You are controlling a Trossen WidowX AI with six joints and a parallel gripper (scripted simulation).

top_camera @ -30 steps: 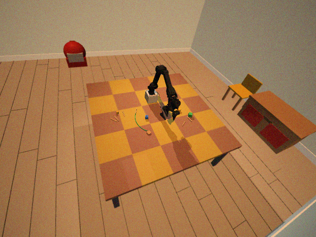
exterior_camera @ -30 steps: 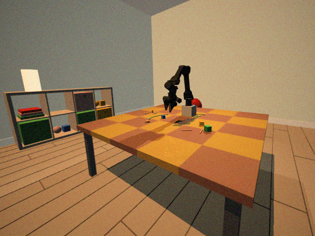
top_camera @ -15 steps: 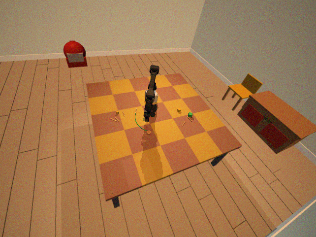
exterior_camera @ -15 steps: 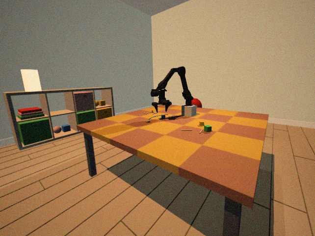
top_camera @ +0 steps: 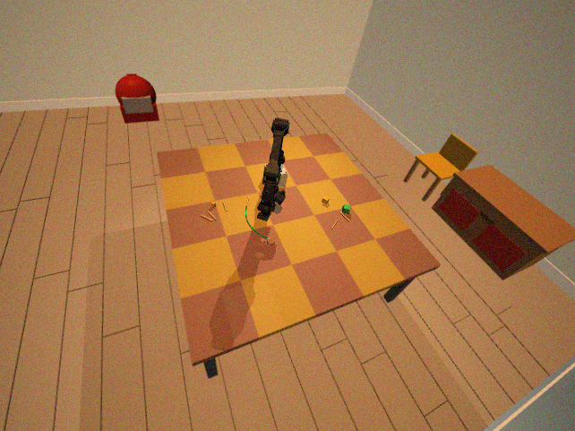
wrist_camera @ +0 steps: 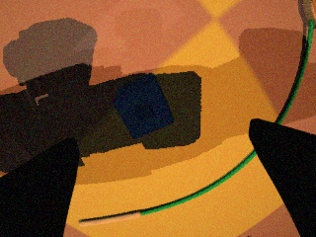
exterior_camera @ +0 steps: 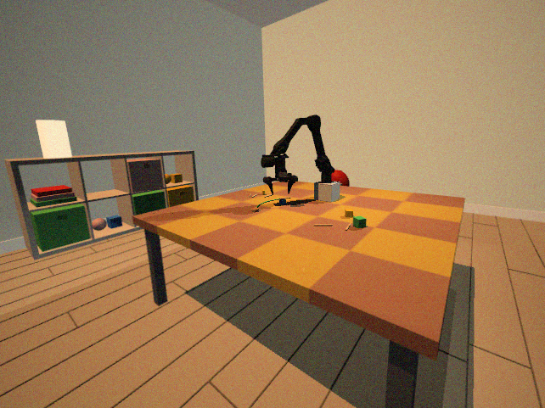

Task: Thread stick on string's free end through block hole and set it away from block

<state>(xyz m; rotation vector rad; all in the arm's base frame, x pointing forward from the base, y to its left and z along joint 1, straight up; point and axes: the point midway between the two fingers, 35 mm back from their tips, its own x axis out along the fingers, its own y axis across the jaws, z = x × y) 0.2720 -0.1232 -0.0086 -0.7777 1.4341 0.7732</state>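
The blue cube is 1 cm behind my gripper tip, 1 cm to the left of it and 5 cm below it. Also, from my gripper tip: round wooden button 18 cm ahead, 2 cm to the right, 5 cm below; then thin wooden stick 11 cm behind, 8 cm to the right, 6 cm below; then yellow cube 4 cm behind, 39 cm to the left, 4 cm below.
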